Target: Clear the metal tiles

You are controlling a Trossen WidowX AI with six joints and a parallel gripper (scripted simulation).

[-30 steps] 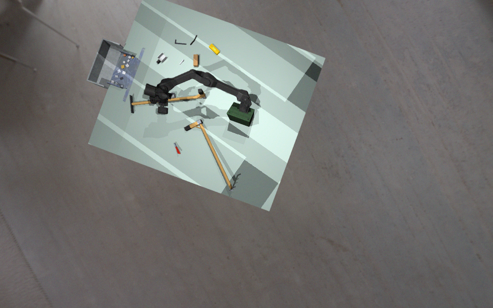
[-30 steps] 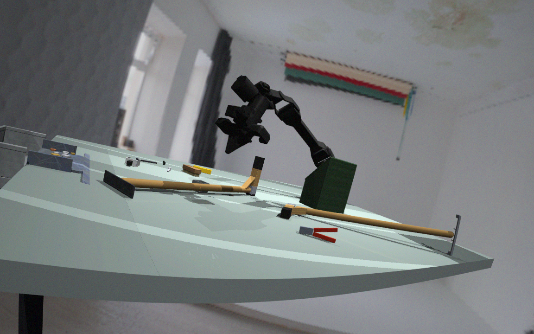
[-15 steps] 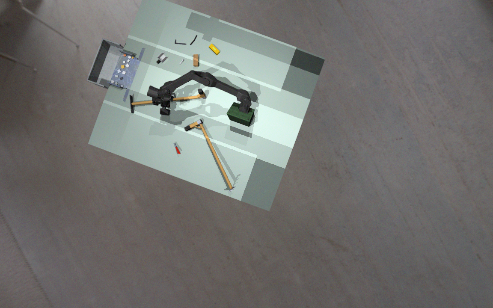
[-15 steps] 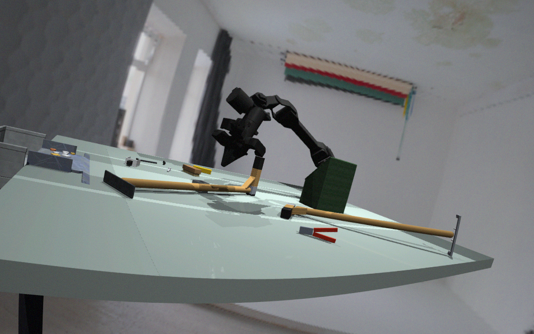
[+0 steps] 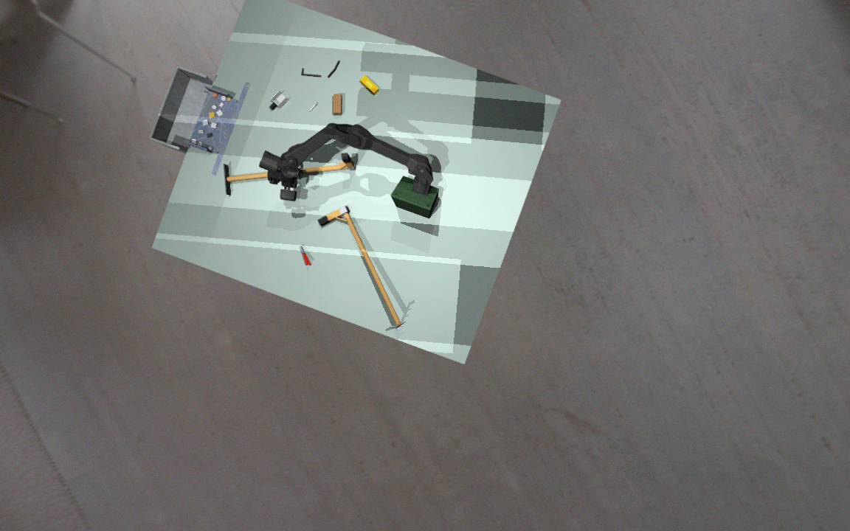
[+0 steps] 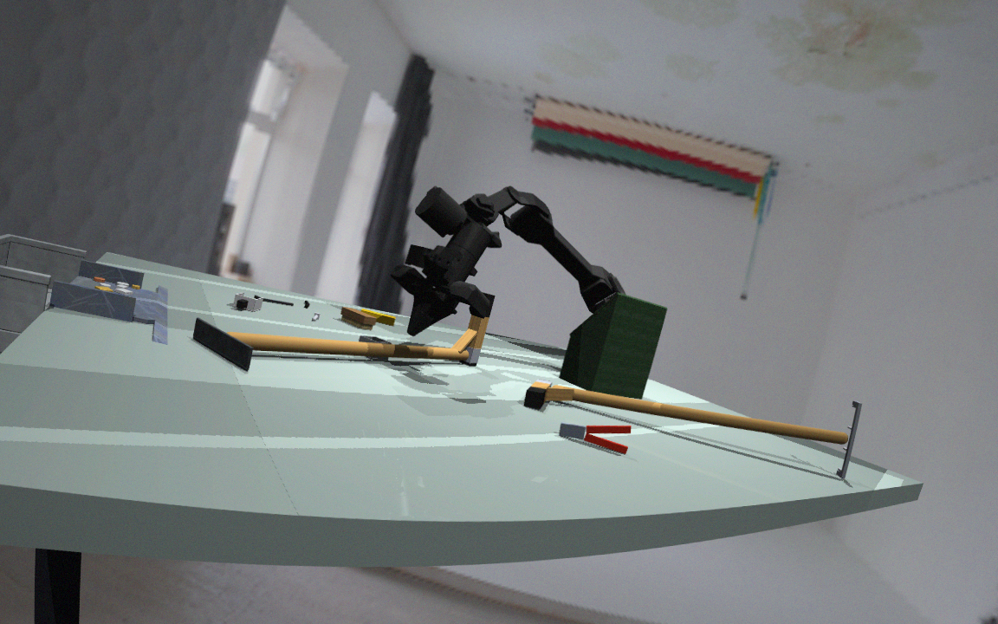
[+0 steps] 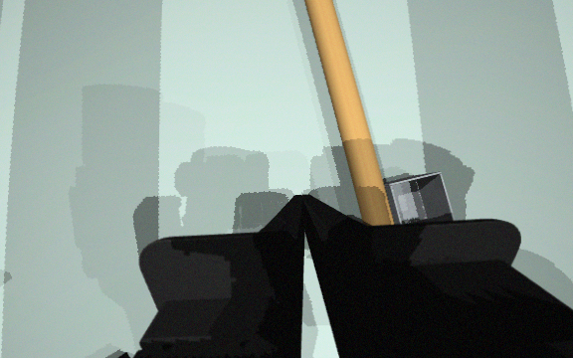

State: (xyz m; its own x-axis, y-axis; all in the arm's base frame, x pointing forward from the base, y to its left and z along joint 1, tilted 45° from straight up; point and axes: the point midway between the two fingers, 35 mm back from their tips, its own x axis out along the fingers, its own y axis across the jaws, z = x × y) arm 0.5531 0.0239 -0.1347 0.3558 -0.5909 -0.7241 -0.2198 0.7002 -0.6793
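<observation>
My gripper tip is 50 mm to the left of the long scraper and 30 mm short of it. The rest, counted from my gripper tip: wooden block 410 mm to the right, 90 mm behind, 50 mm below; then small grey box 90 mm to the right, 50 mm below, 10 mm ahead; then red-handled tool 290 mm to the left, 140 mm behind, 50 mm below.
</observation>
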